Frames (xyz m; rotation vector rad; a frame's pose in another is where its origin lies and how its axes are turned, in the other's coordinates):
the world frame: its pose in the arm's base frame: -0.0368 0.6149 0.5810 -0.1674 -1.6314 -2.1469
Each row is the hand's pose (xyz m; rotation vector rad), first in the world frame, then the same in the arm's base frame.
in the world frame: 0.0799 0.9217 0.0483 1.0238 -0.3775 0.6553
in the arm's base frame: 0.2613 0.4452 1.4416 -0.6809 -2.2529 -0.6893
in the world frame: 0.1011 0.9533 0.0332 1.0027 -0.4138 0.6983
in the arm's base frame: 0.2577 0.4187 1.4726 -0.7483 -2.2258 -0.6806
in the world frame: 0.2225 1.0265 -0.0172 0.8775 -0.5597 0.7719
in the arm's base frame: 0.1869 0.3235 1.5651 -0.9786 -2.1563 -0.7432
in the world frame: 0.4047 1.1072 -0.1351 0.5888 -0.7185 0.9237
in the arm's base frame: 0.0758 0.1470 1.6656 -1.3116 -1.9043 -0.8904
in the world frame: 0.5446 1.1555 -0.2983 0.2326 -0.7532 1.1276
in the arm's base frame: -0.0033 -0.0540 1.7089 -1.5354 -1.4929 -1.0278
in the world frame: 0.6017 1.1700 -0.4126 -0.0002 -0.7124 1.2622
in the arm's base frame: -0.0300 -0.1798 1.7077 -1.6003 -1.1970 -1.0908
